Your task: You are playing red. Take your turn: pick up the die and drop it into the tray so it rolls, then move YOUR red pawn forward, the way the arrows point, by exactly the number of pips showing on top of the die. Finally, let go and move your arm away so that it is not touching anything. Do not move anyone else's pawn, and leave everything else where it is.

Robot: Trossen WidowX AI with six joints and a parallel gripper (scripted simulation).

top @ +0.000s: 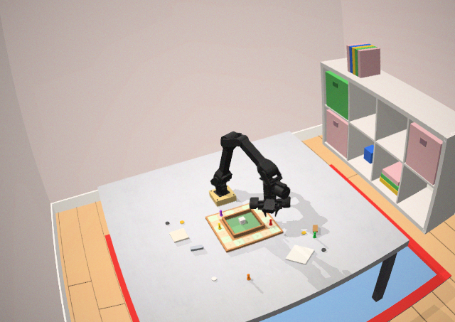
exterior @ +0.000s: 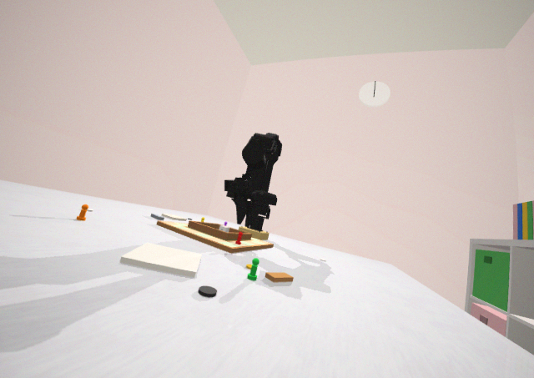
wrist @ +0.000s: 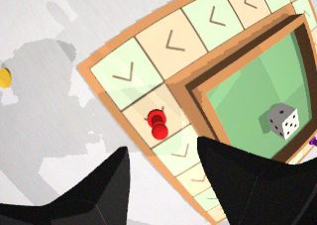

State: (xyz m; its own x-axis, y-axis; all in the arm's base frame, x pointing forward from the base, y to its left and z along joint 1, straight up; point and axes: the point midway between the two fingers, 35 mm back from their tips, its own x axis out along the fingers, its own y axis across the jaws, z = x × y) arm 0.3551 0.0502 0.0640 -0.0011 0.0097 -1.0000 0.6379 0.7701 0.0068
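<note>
The red pawn is 4 cm below my gripper tip. Also, from my gripper tip: green tray (10 cm to the right, 9 cm behind, 6 cm below); then green pawn (21 cm ahead, 11 cm to the left, 5 cm below); then die (10 cm to the right, 10 cm behind, 4 cm below).
</note>
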